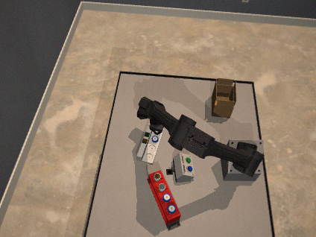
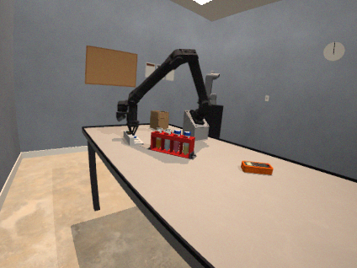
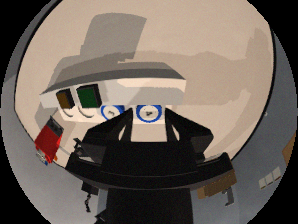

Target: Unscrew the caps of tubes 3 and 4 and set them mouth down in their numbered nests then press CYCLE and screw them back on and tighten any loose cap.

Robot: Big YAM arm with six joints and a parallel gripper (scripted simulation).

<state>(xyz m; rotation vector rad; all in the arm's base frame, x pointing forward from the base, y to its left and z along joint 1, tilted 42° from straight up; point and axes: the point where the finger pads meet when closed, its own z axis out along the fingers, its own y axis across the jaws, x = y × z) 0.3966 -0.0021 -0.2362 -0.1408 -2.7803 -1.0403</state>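
My gripper is now 1 cm above the blue tube cap. Also, from my hand: green key 17 cm to the left, 17 cm behind, 4 cm above; then key housing 20 cm to the left, 16 cm behind, 3 cm above; then blue key 22 cm to the left, 18 cm behind, 4 cm above.
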